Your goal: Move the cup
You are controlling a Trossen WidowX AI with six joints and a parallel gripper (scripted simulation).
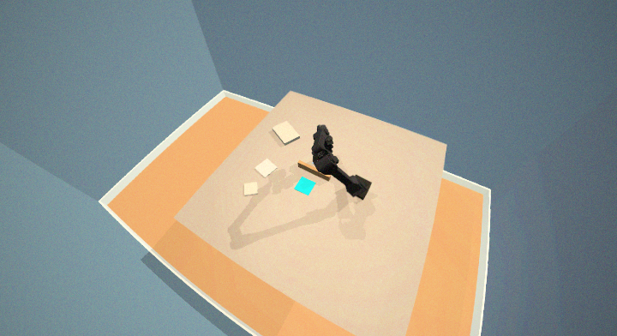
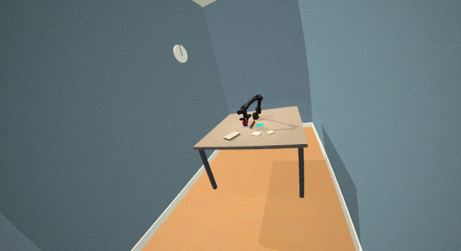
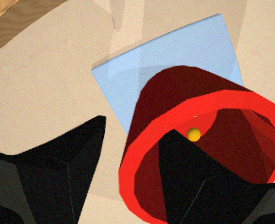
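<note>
Right now my gripper tip is 3 cm short of the light blue pad, 1 cm to the left of it and 4 cm above it. From my gripper tip the other things lie so: cup: 3 cm ahead, 2 cm to the right; cyan pad: 2 cm ahead, 20 cm to the left, 4 cm below; wooden bar: 3 cm ahead, 9 cm to the left, 2 cm below.
</note>
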